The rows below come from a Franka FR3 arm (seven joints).
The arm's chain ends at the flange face. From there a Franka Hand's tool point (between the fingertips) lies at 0.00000 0.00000 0.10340 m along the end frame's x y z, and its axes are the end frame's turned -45 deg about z.
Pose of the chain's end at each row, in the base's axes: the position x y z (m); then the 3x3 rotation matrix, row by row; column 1 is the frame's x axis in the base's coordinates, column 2 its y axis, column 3 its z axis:
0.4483, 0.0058, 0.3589; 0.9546, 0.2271, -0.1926; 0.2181, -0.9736, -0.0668; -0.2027, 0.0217, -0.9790
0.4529, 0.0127, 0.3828; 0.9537, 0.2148, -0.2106; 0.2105, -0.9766, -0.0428; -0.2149, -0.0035, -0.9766
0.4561, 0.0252, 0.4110; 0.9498, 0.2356, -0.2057; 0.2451, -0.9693, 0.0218; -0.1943, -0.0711, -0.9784
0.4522, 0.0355, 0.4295; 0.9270, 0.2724, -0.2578; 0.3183, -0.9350, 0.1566; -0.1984, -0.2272, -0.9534
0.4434, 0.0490, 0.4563; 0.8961, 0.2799, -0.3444; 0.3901, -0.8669, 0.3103; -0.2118, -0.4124, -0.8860
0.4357, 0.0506, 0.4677; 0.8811, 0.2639, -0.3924; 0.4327, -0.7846, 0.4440; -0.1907, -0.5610, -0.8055
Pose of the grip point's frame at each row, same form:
0.4284, -0.0011, 0.2577; 0.5144, 0.8356, -0.1926; 0.8427, -0.5342, -0.0668; -0.1587, -0.1280, -0.9790
0.4311, 0.0083, 0.2818; 0.5225, 0.8263, -0.2106; 0.8394, -0.5417, -0.0428; -0.1495, -0.1544, -0.9766
0.4348, 0.0275, 0.3098; 0.5050, 0.8382, -0.2057; 0.8587, -0.5121, 0.0218; -0.0871, -0.1877, -0.9784
0.4255, 0.0517, 0.3309; 0.4629, 0.8481, -0.2578; 0.8862, -0.4361, 0.1566; 0.0204, -0.3009, -0.9534
0.4078, 0.0811, 0.3647; 0.4357, 0.8316, -0.3444; 0.8888, -0.3371, 0.3103; 0.1418, -0.4414, -0.8860
0.3951, 0.0965, 0.3844; 0.4364, 0.8096, -0.3924; 0.8608, -0.2488, 0.4440; 0.2618, -0.5315, -0.8055

